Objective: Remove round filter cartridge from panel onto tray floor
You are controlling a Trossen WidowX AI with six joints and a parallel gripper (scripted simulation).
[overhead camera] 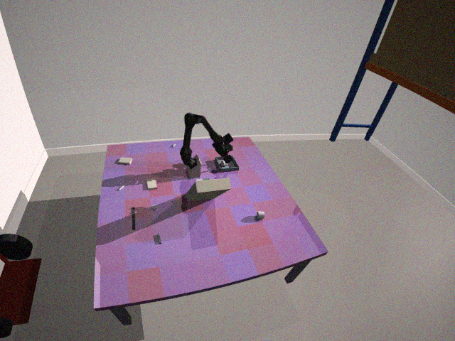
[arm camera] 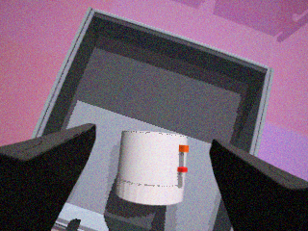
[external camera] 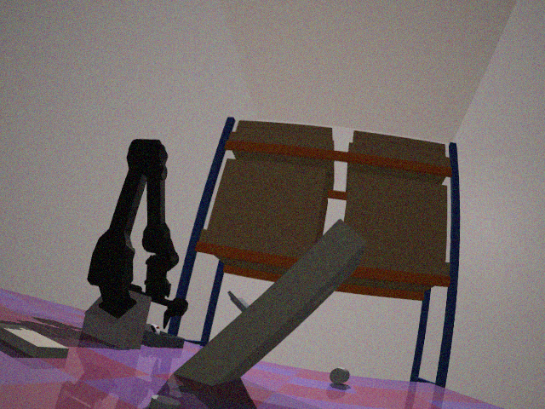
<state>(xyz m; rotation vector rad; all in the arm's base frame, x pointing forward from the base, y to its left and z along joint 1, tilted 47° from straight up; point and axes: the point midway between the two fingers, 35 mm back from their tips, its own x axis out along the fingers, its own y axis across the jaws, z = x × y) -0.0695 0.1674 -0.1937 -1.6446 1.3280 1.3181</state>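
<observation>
The white round filter cartridge is 20 mm to the right of my gripper tip, 20 mm below it and 10 mm ahead of it. From my gripper tip the other things lie so: sloped service panel (410 mm ahead, 240 mm to the right, 100 mm above); then grey tray (40 mm below).
</observation>
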